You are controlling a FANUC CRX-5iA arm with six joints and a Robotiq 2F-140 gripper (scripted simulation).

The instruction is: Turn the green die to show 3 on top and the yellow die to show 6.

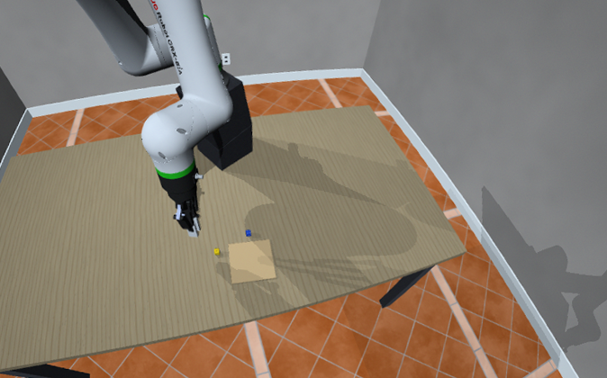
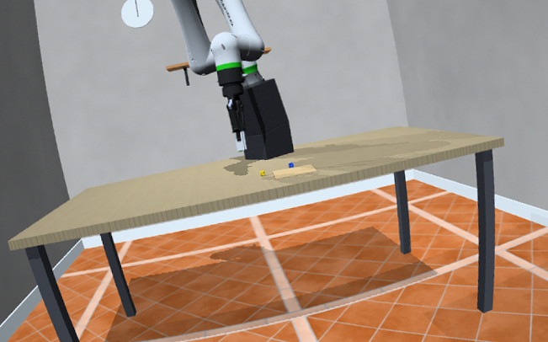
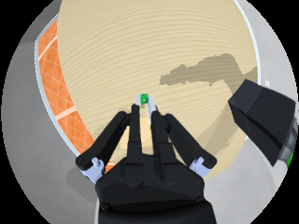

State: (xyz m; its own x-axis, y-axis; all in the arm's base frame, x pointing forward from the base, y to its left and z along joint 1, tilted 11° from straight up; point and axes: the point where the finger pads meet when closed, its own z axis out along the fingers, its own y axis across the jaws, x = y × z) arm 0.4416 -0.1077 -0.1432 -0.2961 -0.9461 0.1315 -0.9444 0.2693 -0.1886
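Right now the yellow die is 3 cm ahead of my hand, 5 cm to the left of it and 12 cm below it. Round my hand: tan mat: 8 cm ahead, 16 cm to the left, 13 cm below; blue die: 2 cm behind, 17 cm to the left, 12 cm below; green die: 1 cm to the right, 3 cm below.
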